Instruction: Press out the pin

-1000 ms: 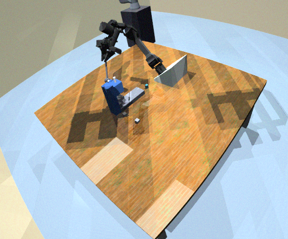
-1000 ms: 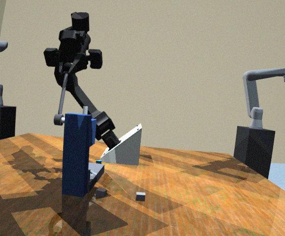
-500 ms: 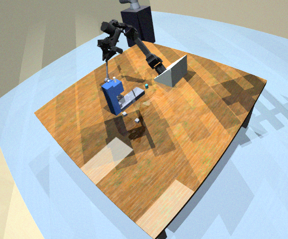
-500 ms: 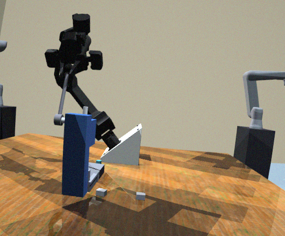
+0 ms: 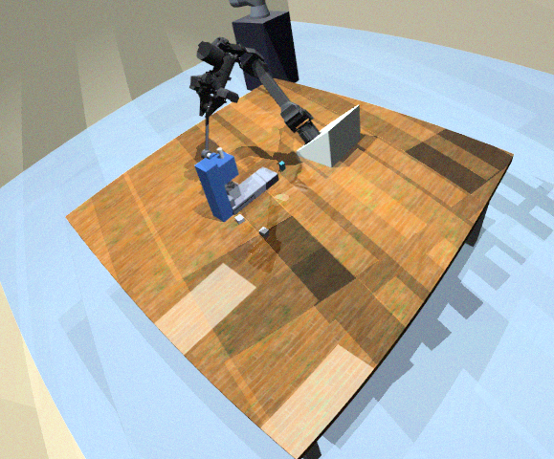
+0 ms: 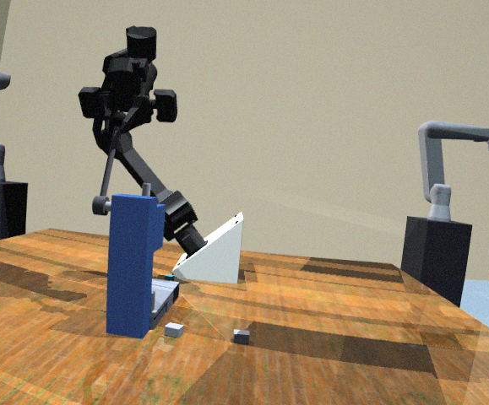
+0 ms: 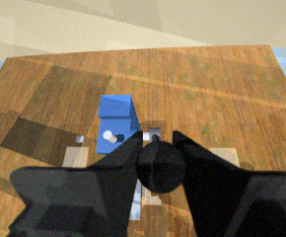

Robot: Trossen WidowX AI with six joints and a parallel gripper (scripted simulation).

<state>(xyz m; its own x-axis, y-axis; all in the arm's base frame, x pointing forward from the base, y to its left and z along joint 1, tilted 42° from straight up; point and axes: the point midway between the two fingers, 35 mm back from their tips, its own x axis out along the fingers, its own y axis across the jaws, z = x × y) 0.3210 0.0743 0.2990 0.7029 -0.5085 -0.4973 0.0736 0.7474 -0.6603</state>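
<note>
Now: the lever 1 cm to the left of my gripper tip and 5 cm below it. Round my gripper tip: teal cube: 20 cm behind, 10 cm to the left, 30 cm below; punch: 3 cm ahead, 7 cm to the left, 17 cm below.
</note>
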